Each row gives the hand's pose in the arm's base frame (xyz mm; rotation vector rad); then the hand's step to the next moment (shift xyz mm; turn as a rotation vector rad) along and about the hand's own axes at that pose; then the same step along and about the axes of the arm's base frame.
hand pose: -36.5 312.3 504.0 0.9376 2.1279 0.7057
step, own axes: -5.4 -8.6 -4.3 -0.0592 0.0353 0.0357
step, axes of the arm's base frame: -4.1 -10.1 -1.4 0.0711 -0.0186 0.0251
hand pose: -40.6 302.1 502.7 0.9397 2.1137 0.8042
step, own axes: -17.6 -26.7 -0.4 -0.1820 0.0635 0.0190
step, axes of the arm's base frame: -1.4 -28.8 -13.9 0.1313 -0.1051 0.0961
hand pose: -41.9 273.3 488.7 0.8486 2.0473 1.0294
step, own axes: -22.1 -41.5 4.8 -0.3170 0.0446 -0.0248
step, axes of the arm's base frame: 6.0 -35.1 -31.1 0.1664 -0.2375 0.1378
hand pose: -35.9 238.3 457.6 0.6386 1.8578 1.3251
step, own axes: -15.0 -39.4 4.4 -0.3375 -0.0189 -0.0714
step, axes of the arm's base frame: 13.5 -22.1 -33.5 0.1428 -0.3008 0.0923
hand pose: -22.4 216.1 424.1 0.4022 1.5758 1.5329
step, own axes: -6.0 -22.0 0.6 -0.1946 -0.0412 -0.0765
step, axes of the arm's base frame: 11.2 -8.2 -18.1 0.0658 -0.2017 0.0202
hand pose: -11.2 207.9 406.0 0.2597 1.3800 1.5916
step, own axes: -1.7 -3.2 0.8 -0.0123 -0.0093 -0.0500
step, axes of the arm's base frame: 3.1 -1.2 -1.7 -0.0237 -0.0424 -0.0194
